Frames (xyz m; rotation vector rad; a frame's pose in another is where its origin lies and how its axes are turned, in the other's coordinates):
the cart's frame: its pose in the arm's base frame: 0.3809 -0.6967 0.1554 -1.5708 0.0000 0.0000
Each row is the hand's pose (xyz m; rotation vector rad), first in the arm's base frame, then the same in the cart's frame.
Working: the arm's base frame: its pose in the cart's frame: -0.3809 0.1554 0.6967 1.5708 0.0000 0.0000

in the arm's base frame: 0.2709 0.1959 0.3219 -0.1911 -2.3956 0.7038
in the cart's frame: -0.1100 -0.1665 0.8926 0.4584 -2.2366 -1.2208
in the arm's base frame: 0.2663 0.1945 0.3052 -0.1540 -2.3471 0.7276
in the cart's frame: -0.1146 -0.1498 0.8912 0.5207 -2.2353 -1.1774
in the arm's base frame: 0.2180 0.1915 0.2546 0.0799 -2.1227 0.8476
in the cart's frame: -0.1629 -0.0992 0.8882 0.8500 -2.2518 -0.9666
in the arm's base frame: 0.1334 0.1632 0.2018 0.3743 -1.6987 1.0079
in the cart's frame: -0.2475 -0.0464 0.8599 1.3223 -2.1684 -0.5534
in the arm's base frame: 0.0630 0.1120 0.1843 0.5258 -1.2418 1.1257
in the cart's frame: -0.3179 -0.0289 0.8087 1.6402 -1.9582 -0.0960
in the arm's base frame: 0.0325 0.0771 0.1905 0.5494 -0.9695 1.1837
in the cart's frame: -0.3484 -0.0351 0.7738 1.7401 -1.7943 0.1785
